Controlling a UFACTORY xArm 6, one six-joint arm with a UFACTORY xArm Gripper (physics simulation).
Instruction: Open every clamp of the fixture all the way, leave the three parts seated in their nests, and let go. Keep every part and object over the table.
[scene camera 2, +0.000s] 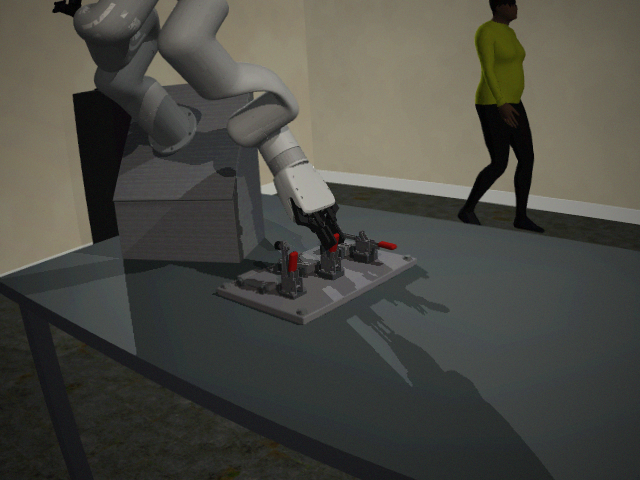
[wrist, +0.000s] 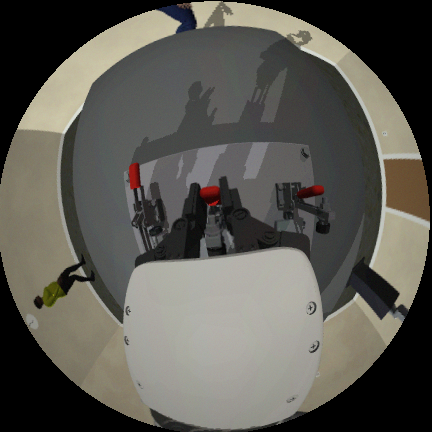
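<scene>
The fixture plate lies on the table with three clamps. My gripper is shut on the red handle of the middle clamp, which stands fairly upright; its arm is largely hidden by the fingers. The near clamp has its red handle up and its black-tipped arm raised. The far clamp has its red handle low, pointing outward. The grey parts are dark and partly hidden; their seating is hard to tell.
A grey block-like pedestal stands behind the fixture at the table's back left, under the arm's base. The near and far clamps stand close on either side of my fingers. A person in a yellow-green top is beyond the table.
</scene>
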